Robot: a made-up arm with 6 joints.
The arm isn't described. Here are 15 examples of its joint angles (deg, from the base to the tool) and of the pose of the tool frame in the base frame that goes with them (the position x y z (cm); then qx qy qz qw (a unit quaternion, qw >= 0)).
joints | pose
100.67 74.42 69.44 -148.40 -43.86 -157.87 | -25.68 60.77 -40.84 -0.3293 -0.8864 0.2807 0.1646
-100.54 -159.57 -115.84 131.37 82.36 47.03 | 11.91 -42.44 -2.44 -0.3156 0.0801 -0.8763 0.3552
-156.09 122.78 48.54 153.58 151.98 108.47 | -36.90 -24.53 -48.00 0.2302 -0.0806 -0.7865 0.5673
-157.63 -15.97 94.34 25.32 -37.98 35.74 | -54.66 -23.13 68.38 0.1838 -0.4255 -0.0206 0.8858
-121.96 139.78 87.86 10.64 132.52 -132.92 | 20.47 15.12 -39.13 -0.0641 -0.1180 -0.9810 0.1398
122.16 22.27 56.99 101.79 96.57 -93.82 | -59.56 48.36 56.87 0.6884 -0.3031 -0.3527 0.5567
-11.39 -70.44 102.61 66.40 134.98 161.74 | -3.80 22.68 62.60 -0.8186 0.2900 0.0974 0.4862
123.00 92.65 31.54 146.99 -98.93 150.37 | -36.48 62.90 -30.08 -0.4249 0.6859 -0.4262 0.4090
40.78 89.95 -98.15 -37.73 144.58 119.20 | 23.64 26.56 50.72 -0.8635 0.2188 -0.3298 0.3125
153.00 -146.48 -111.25 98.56 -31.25 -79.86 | -38.92 25.07 -32.10 0.1067 -0.8763 -0.4221 0.2062
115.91 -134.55 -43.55 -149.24 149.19 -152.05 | 6.13 -13.10 -54.59 -0.0812 -0.4211 -0.8680 0.2501
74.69 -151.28 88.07 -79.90 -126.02 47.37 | -37.96 -53.94 -1.86 -0.6105 -0.4280 0.2217 0.6284
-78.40 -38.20 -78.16 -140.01 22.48 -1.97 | -11.44 79.30 0.19 -0.1640 -0.9376 -0.1363 0.2746
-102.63 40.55 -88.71 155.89 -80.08 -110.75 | 1.25 7.38 81.59 0.2117 -0.2818 0.4643 0.8125
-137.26 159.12 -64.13 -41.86 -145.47 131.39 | -28.59 -45.27 -18.38 0.4264 0.4775 0.6459 0.4160
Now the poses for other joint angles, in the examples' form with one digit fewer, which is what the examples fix.
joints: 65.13 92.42 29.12 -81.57 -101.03 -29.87
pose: 12.7 84.4 -12.8 -0.555 0.268 0.766 0.185
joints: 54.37 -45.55 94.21 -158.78 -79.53 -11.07
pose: 2.6 33.7 66.0 -0.776 0.179 0.023 0.605
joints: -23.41 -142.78 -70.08 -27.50 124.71 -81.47
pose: -6.8 1.6 -62.0 -0.058 -0.639 0.296 0.707
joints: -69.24 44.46 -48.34 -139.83 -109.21 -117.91
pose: 25.7 -22.4 79.8 0.851 0.031 0.507 0.134
